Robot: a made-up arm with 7 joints.
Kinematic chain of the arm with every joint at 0, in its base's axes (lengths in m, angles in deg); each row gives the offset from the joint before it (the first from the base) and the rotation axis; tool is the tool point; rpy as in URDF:
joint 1: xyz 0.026 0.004 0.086 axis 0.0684 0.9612 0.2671
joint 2: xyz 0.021 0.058 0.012 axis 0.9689 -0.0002 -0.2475
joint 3: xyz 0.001 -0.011 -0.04 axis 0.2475 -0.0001 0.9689
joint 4: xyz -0.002 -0.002 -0.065 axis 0.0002 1 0
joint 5: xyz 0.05 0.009 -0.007 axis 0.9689 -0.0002 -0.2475
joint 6: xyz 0.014 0.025 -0.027 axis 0.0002 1 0
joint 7: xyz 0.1 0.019 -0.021 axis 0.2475 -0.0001 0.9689
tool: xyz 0.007 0.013 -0.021 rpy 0 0 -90
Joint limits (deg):
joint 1: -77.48..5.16
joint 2: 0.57..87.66
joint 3: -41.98..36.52
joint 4: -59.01..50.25
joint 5: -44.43..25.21
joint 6: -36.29..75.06
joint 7: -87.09..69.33
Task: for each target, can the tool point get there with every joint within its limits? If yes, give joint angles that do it. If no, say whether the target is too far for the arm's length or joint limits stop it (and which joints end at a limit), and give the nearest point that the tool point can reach.
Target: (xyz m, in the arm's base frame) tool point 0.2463 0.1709 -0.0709
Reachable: yes | joints -36.22 18.27 24.41 29.97 -9.91 28.02 -66.93
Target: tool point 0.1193 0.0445 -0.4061
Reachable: no: too far | nearest point 0.0837 0.0515 -0.2030 | short by 0.206 m
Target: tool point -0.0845 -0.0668 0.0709
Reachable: no: joint limits stop it (at a limit: joint 1, joint 2, joint 3, joint 4, joint 5, joint 6) | nearest point -0.0228 -0.0059 0.1576 | short by 0.123 m
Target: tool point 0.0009 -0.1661 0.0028
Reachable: no: joint limits stop it (at a limit: joint 1, joint 2, joint 3, joint 5, joint 6, joint 7) | nearest point 0.0962 -0.1010 -0.0298 | short by 0.120 m
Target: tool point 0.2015 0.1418 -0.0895
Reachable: yes | joints -2.19 9.04 -1.70 9.91 6.83 4.32 44.34
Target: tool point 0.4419 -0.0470 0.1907
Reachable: no: too far | nearest point 0.3214 -0.0123 0.1508 | short by 0.132 m
